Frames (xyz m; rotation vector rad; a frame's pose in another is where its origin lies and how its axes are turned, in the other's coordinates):
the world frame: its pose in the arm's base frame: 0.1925 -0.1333 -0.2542 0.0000 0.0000 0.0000
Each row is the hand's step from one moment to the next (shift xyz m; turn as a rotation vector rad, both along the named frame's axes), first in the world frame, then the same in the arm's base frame.
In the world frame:
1: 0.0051 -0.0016 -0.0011 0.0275 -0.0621 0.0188
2: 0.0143 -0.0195 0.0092 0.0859 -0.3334 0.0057
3: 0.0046 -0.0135 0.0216 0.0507 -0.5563 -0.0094
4: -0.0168 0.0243 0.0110 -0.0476 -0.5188 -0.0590
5: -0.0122 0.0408 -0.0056 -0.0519 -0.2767 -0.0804
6: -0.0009 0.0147 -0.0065 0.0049 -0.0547 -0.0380
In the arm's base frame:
1: 0.0051 -0.0016 -0.0011 0.0275 -0.0621 0.0188
2: 0.0143 -0.0195 0.0092 0.0859 -0.3334 0.0057
3: 0.0046 -0.0135 0.0216 0.0507 -0.5563 -0.0094
4: -0.0168 0.0243 0.0110 -0.0476 -0.5188 -0.0590
5: -0.0122 0.0408 -0.0056 -0.0519 -0.2767 -0.0804
6: -0.0009 0.0147 -0.0065 0.0049 -0.0547 -0.0380

